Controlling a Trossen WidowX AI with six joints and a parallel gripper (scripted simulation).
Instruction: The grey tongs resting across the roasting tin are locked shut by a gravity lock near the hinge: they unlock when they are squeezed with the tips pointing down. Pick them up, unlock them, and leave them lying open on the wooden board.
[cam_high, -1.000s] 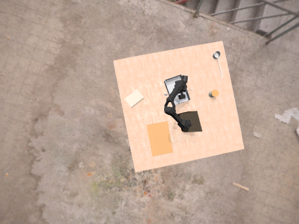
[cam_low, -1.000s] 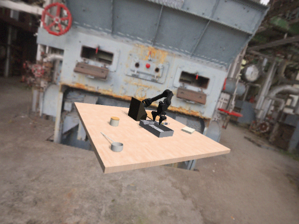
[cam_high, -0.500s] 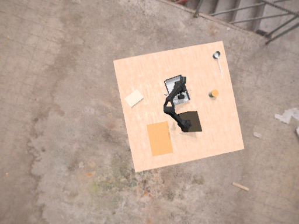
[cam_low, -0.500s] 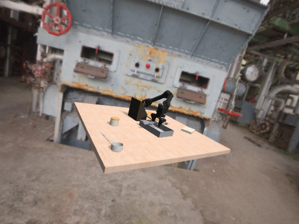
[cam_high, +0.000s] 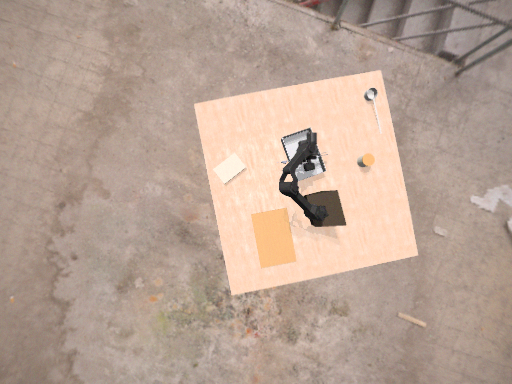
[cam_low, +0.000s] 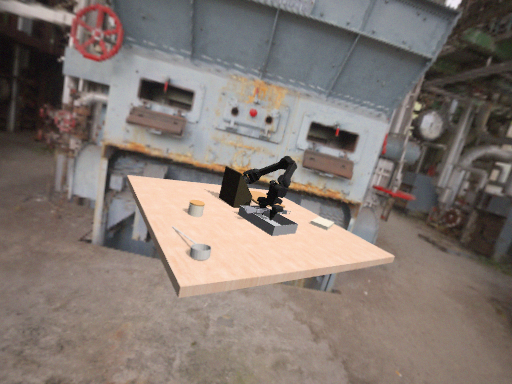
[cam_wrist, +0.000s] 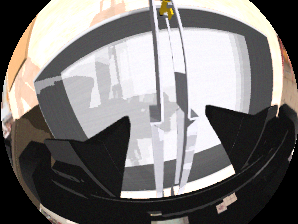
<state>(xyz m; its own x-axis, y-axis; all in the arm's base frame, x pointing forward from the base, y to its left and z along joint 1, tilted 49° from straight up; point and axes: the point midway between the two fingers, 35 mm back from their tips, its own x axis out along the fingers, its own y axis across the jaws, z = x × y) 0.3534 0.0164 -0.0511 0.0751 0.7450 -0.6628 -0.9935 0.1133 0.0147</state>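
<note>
Now: the grey roasting tin 2 cm ahead of my gripper tip and 1 cm to the right of it. From my gripper tip the other things lie so: pale pad (48 cm to the left, 9 cm ahead, 2 cm below); wooden board (44 cm behind, 34 cm to the left, 2 cm below).
</note>
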